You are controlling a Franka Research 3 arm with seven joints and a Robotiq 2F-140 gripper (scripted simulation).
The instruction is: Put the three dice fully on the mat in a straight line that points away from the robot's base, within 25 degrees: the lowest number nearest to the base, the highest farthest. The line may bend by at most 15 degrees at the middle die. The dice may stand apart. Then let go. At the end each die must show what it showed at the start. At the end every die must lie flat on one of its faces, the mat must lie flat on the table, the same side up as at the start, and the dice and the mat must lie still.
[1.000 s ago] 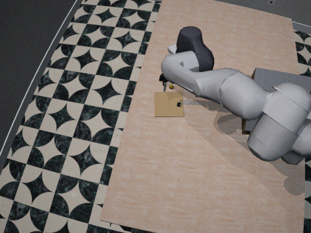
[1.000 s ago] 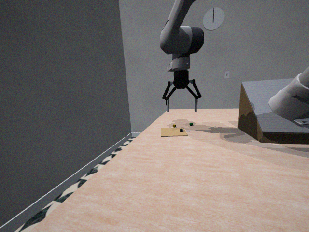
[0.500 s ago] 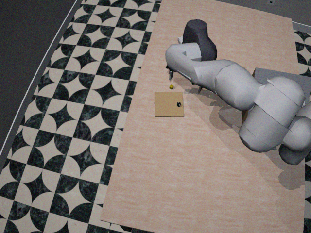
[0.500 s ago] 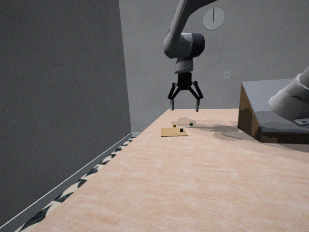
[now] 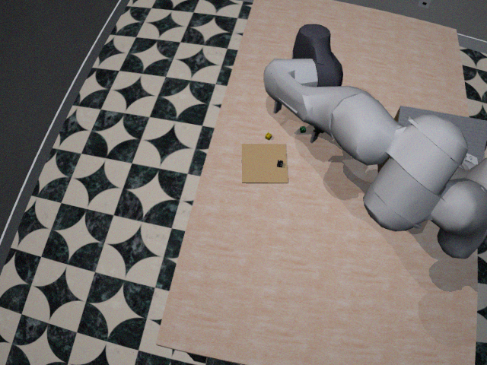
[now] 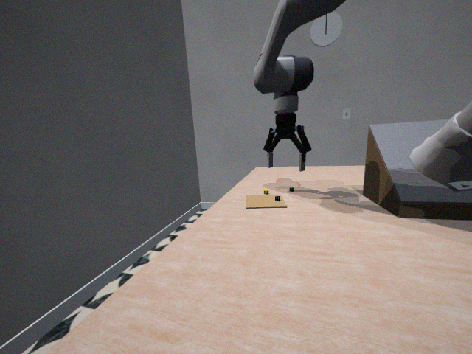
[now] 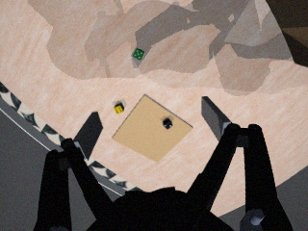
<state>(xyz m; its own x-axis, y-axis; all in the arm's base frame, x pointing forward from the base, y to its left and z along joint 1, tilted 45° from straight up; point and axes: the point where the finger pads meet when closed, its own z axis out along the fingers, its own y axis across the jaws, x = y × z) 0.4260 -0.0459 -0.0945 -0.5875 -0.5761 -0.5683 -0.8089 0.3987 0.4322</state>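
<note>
My gripper is now 110 mm above the green die, 60 mm to the left of it and 30 mm past it. Round my hand: yellow die: 110 mm below, 80 mm ahead, 10 mm to the right; tan mat: 120 mm below, 80 mm to the left, 80 mm ahead; black die: 110 mm below, 80 mm to the left, 30 mm ahead.
</note>
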